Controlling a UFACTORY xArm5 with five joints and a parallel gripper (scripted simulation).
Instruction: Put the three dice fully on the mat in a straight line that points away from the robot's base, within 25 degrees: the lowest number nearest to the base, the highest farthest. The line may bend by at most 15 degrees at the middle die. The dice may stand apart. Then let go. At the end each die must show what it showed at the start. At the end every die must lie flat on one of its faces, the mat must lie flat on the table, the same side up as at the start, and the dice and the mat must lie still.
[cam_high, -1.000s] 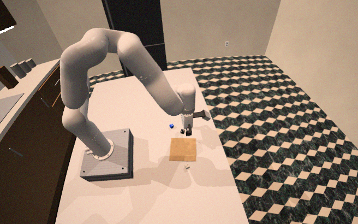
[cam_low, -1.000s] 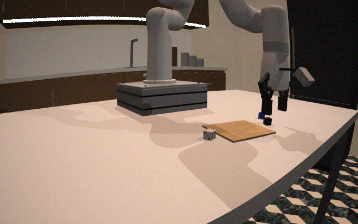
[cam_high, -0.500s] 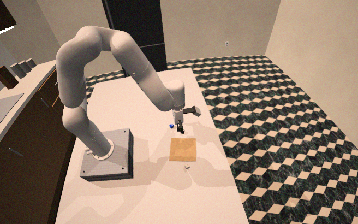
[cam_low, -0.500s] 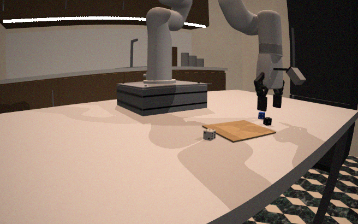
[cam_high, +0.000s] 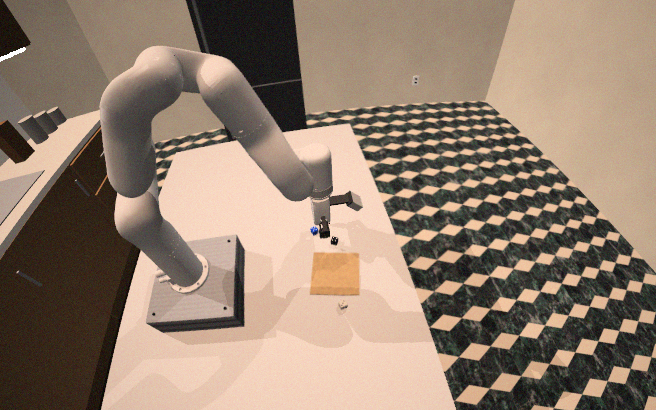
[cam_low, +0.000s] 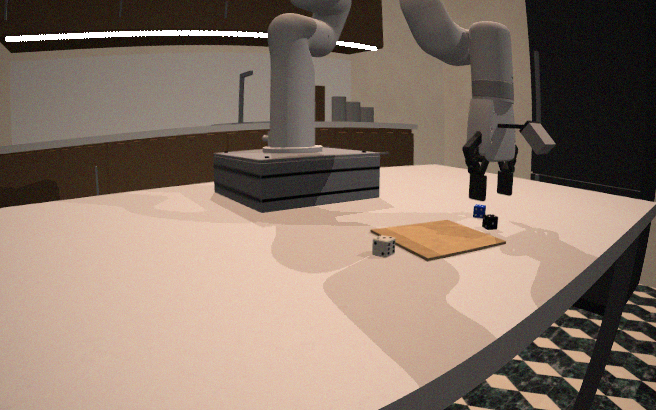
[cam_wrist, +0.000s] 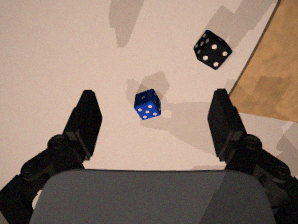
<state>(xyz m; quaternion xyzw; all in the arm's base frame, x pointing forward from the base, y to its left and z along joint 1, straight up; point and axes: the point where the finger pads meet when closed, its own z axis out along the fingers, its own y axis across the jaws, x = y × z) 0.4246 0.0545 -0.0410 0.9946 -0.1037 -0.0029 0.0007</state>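
Right now the blue die is 30 mm behind my hand, 10 mm to the left of it and 40 mm below it. Round my hand: black die 20 mm ahead, 50 mm to the right, 40 mm below; tan mat 20 mm behind, 150 mm to the right, 50 mm below; white die 40 mm behind, 260 mm to the right, 40 mm below.
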